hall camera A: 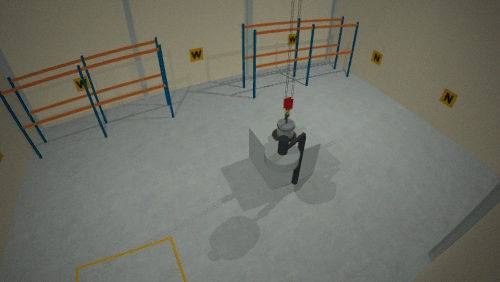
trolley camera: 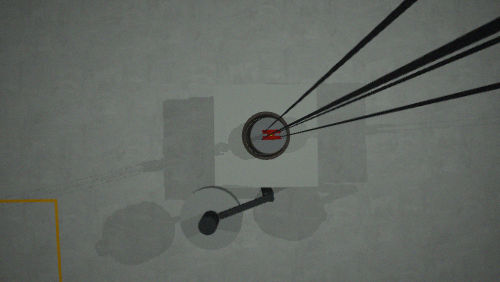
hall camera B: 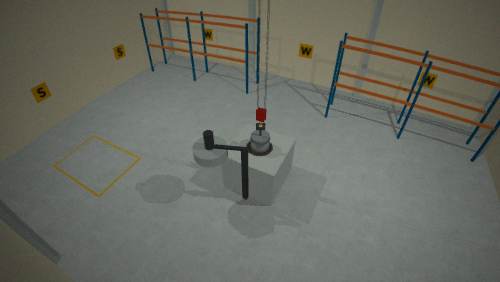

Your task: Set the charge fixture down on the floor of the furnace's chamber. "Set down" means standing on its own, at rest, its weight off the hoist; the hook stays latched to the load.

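The charge fixture (hall camera A: 285,125) (hall camera B: 260,140) (trolley camera: 265,147), a grey stack of round discs, hangs upright from my hook (hall camera A: 287,113) (hall camera B: 260,124) (trolley camera: 271,134) under the red hook block (hall camera A: 288,103) (hall camera B: 261,114). The hook is shut on it. The furnace (hall camera A: 256,152) (hall camera B: 282,172) (trolley camera: 300,100) is a pale block with a brown ring (hall camera A: 275,135) (hall camera B: 260,153) (trolley camera: 245,135) around its round mouth. The fixture's upper discs show above the ring; any lower part is hidden. In the trolley camera, a dark gap is wider on the fixture's left. The chamber floor is hidden.
The round lid (hall camera A: 280,160) (hall camera B: 200,157) (trolley camera: 192,222) hangs beside the furnace from a black post and arm (hall camera A: 301,160) (hall camera B: 245,175) (trolley camera: 245,206). Blue and orange racks (hall camera A: 254,65) (hall camera B: 247,60) stand along the far wall. A yellow outline (hall camera A: 125,253) (hall camera B: 120,177) (trolley camera: 57,235) marks the floor.
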